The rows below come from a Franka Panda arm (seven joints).
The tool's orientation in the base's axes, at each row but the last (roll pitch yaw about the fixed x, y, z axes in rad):
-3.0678 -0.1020 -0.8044
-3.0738 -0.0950 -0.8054
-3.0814 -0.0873 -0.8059
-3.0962 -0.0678 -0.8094
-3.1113 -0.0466 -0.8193
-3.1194 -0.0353 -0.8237
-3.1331 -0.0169 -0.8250
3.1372 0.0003 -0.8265
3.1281 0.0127 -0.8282
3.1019 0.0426 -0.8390
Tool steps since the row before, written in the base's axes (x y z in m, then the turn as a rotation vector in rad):
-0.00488 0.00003 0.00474 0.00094 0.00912 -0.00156
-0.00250 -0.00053 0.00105 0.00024 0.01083 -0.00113
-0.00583 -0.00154 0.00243 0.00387 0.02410 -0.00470
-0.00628 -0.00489 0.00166 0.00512 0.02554 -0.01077
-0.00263 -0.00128 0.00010 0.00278 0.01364 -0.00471
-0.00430 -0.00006 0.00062 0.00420 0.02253 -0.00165
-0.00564 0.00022 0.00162 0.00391 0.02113 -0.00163
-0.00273 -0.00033 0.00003 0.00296 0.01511 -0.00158
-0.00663 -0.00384 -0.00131 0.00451 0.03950 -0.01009
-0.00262 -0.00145 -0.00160 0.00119 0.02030 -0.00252
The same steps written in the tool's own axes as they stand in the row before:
-0.00291 0.00311 -0.00531 -0.00605 -0.00691 0.00146
-0.00124 0.00209 -0.00132 -0.00772 -0.00763 0.00092
-0.00270 0.00510 -0.00299 -0.01506 -0.01924 0.00457
-0.00068 0.00783 -0.00207 -0.01565 -0.02086 0.01069
-0.00085 0.00279 -0.00022 -0.00828 -0.01121 0.00467
-0.00285 0.00318 -0.00079 -0.01373 -0.01836 0.00157
-0.00396 0.00398 -0.00172 -0.01289 -0.01720 0.00156
-0.00161 0.00223 -0.00002 -0.00911 -0.01242 0.00153
-0.00164 0.00746 0.00143 -0.02592 -0.03017 0.01001
-0.00060 0.00285 0.00174 -0.01419 -0.01456 0.00255

